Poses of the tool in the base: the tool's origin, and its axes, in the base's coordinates. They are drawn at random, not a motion.
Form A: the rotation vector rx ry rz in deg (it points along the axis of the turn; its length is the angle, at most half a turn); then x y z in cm.
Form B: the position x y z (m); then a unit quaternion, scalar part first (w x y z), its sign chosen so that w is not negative. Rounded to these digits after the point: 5 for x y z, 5 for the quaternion.
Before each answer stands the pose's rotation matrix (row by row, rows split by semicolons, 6 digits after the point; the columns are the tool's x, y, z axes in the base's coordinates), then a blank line. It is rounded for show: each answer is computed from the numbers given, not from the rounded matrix.
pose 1, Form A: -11.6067, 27.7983, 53.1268, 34.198, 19.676, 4.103
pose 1, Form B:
0.502342 -0.806021 0.313022; 0.716698 0.590660 0.370763; -0.483732 0.038092 0.874387

0.34198, 0.19676, 0.04103, 0.86131, -0.09656, 0.23126, 0.44198
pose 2, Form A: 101.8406, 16.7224, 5.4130, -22.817, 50.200, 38.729
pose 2, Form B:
0.964397 0.145296 0.220968; 0.247222 -0.198609 -0.948386; -0.093911 0.969249 -0.227459

-0.22817, 0.50200, 0.38729, 0.62015, 0.77306, 0.12694, 0.04109
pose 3, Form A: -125.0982, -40.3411, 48.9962, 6.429, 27.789, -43.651
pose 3, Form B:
0.637854 0.230503 -0.734854; 0.676940 -0.622827 0.392222; -0.367279 -0.747633 -0.553310

0.06429, 0.27789, -0.43651, 0.33975, -0.83875, -0.27048, 0.32851
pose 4, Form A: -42.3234, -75.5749, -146.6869, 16.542, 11.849, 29.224
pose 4, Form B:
-0.863278 0.363191 0.350489; 0.074573 -0.595009 0.800252; 0.499189 0.716977 0.486574

0.16542, 0.11849, 0.29224, 0.08409, -0.24757, -0.44207, -0.85803
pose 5, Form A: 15.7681, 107.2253, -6.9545, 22.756, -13.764, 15.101
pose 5, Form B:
-0.291177 0.249771 0.923488; 0.128388 0.966786 -0.221001; -0.948015 0.054214 -0.313574

0.22756, -0.13764, 0.15101, 0.58353, 0.11791, 0.80180, -0.05200
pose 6, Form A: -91.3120, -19.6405, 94.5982, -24.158, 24.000, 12.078
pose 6, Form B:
0.111990 -0.350347 -0.929901; 0.691566 -0.644507 0.326109; -0.713579 -0.679609 0.170109

-0.24158, 0.24000, 0.12078, 0.39925, -0.62976, -0.13546, 0.65242
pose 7, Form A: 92.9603, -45.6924, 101.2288, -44.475, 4.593, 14.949
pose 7, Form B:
-0.068745 -0.770578 0.633627; 0.034533 -0.636587 -0.770431; 0.997036 -0.031082 0.070373

-0.44475, 0.04593, 0.14949, 0.30209, 0.61186, -0.30074, 0.66628
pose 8, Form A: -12.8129, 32.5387, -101.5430, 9.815, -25.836, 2.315
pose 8, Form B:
-0.280486 0.855300 0.435649; -0.949208 -0.179735 -0.258264; -0.142592 -0.485961 0.862270

0.09815, -0.25836, 0.02315, 0.59204, -0.09615, 0.24417, -0.76199
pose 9, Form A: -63.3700, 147.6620, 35.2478, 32.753, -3.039, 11.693
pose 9, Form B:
-0.672272 -0.736215 0.077709; -0.621739 0.618463 0.480567; -0.401860 0.274757 -0.873508

0.32753, -0.03039, 0.11693, 0.13480, -0.38170, 0.88942, 0.21231
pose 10, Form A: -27.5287, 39.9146, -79.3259, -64.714, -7.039, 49.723
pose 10, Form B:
0.040389 0.718375 0.694483; -0.985797 0.142042 -0.089597; -0.163009 -0.681001 0.713909

-0.64714, -0.07039, 0.49723, 0.68854, -0.21473, 0.31135, -0.61876
